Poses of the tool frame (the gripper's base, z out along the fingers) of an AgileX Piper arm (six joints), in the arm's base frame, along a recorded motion.
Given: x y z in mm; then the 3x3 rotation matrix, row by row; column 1 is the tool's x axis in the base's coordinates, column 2 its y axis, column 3 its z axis. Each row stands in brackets.
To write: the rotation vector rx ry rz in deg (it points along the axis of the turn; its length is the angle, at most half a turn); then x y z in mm. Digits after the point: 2 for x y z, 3 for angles.
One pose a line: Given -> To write
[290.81 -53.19 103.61], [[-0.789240 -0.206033 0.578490], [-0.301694 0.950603 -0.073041], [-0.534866 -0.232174 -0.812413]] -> -20.533 143.658 -12.343 290.81 -53.19 103.61
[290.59 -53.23 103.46], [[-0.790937 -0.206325 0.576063], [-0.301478 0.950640 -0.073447], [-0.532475 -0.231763 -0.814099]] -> -20.541 143.829 -12.346 290.59 -53.23 103.46
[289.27 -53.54 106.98], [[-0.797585 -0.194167 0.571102], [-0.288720 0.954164 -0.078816], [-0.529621 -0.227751 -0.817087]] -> -19.523 144.283 -12.394 289.27 -53.54 106.98
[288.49 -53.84 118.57], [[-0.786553 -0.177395 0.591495], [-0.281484 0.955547 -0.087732], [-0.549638 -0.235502 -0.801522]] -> -18.509 142.931 -13.038 288.49 -53.84 118.57
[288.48 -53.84 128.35], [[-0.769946 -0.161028 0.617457], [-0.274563 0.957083 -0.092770], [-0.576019 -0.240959 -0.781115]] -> -17.523 141.127 -13.425 288.48 -53.84 128.35
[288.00 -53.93 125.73], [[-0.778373 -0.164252 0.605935], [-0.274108 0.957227 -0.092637], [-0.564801 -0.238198 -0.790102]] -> -17.650 141.959 -13.321 288.00 -53.93 125.73
